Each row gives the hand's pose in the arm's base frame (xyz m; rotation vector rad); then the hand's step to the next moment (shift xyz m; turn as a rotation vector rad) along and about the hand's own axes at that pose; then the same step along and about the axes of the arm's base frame.
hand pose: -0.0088 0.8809 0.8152 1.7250 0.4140 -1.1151
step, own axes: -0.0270 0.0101 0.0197 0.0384 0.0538 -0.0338
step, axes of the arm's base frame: -0.0164 -0.0158 0.0265 0.0742 -0.0027 0.0006
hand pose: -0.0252 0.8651 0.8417 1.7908 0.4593 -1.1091
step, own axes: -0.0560 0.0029 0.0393 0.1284 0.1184 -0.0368
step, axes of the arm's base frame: -0.0461 -0.0267 0.0430 0.1678 -0.0451 -0.0409
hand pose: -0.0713 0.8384 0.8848 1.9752 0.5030 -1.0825
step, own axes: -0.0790 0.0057 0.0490 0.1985 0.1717 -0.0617
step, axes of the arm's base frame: -0.0649 -0.0400 0.0535 0.2544 -0.0591 -0.0670
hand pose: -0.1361 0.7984 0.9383 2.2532 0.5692 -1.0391
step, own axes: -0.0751 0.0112 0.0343 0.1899 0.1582 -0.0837
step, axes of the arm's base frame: -0.0571 -0.0410 0.0448 0.2529 -0.0358 -0.0532
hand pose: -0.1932 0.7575 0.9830 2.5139 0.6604 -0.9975
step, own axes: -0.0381 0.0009 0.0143 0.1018 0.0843 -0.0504
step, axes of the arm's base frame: -0.0318 -0.0186 0.0173 0.1383 -0.0161 -0.0248
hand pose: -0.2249 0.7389 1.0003 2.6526 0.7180 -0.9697
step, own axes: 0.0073 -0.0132 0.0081 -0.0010 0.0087 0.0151
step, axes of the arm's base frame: -0.0064 0.0110 -0.0115 -0.0043 -0.0133 -0.0104
